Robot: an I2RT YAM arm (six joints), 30 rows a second.
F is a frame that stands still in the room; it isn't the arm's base.
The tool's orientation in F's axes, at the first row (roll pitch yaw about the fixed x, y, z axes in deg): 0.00 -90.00 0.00
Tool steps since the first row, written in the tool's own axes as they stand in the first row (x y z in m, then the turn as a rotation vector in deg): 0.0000 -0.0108 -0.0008 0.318 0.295 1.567; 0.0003 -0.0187 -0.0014 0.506 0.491 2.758; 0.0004 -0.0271 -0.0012 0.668 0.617 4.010; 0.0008 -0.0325 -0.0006 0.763 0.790 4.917; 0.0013 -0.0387 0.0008 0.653 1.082 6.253; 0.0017 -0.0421 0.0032 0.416 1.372 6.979; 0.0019 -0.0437 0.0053 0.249 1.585 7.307; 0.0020 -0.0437 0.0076 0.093 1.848 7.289; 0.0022 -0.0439 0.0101 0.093 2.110 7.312
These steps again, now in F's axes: 0.0008 -0.0108 0.0000 -1.567 0.295 0.318; 0.0014 -0.0187 0.0003 -2.758 0.491 0.506; 0.0012 -0.0271 0.0004 -4.010 0.617 0.668; 0.0006 -0.0325 0.0008 -4.917 0.790 0.763; -0.0008 -0.0387 0.0013 -6.253 1.082 0.653; -0.0032 -0.0421 0.0017 -6.979 1.372 0.416; -0.0053 -0.0437 0.0019 -7.307 1.585 0.249; -0.0076 -0.0437 0.0020 -7.289 1.848 0.093; -0.0101 -0.0439 0.0022 -7.312 2.110 0.093
